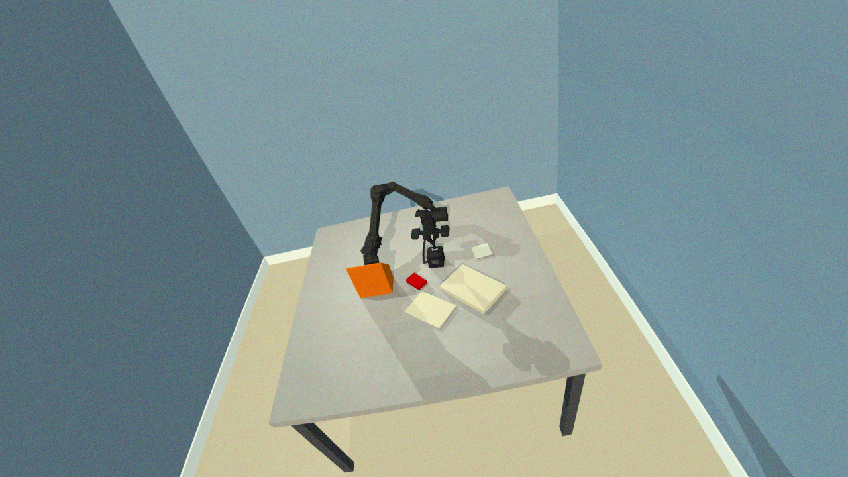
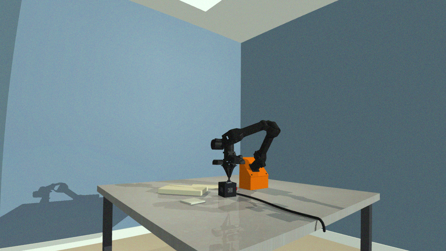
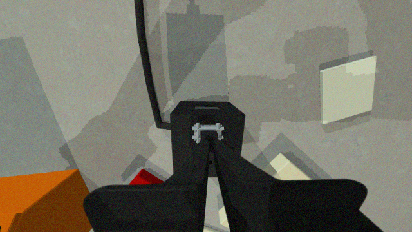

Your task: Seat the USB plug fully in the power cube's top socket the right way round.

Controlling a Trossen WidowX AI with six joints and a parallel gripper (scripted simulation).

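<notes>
The usb plug lies 2 cm below my gripper tip. From my gripper tip the other things lie so: silver-framed usb socket 4 cm below; small cream tile 24 cm ahead, 1 cm to the left, 10 cm below; red block 11 cm behind, 15 cm to the right, 10 cm below.
</notes>
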